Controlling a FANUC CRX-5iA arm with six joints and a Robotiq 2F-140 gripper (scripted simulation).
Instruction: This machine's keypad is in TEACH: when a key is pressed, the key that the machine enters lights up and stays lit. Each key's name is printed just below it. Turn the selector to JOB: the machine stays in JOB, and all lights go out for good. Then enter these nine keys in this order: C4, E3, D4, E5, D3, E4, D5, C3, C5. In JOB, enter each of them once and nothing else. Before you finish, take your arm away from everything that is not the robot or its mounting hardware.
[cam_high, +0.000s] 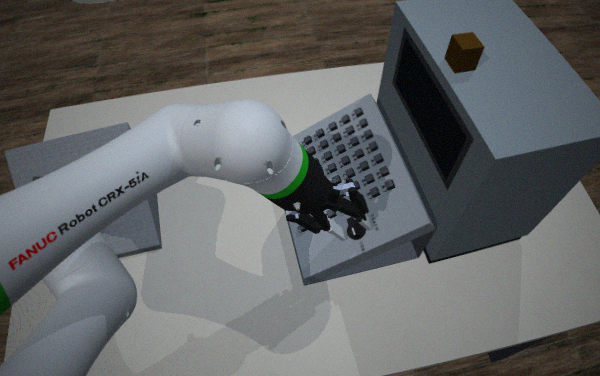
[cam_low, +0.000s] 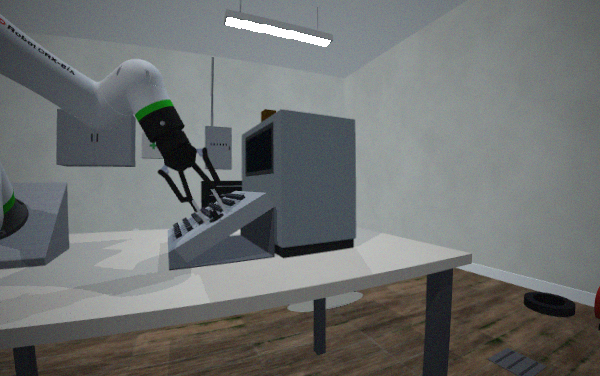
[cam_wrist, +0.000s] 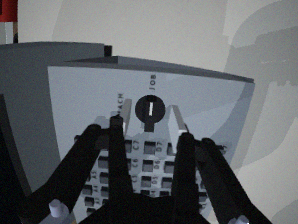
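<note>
The selector knob is 20 mm below my hand and 10 mm ahead of it. From my hand the other things lie so: grey keypad: 120 mm to the left, 70 mm below, 20 mm ahead.
</note>
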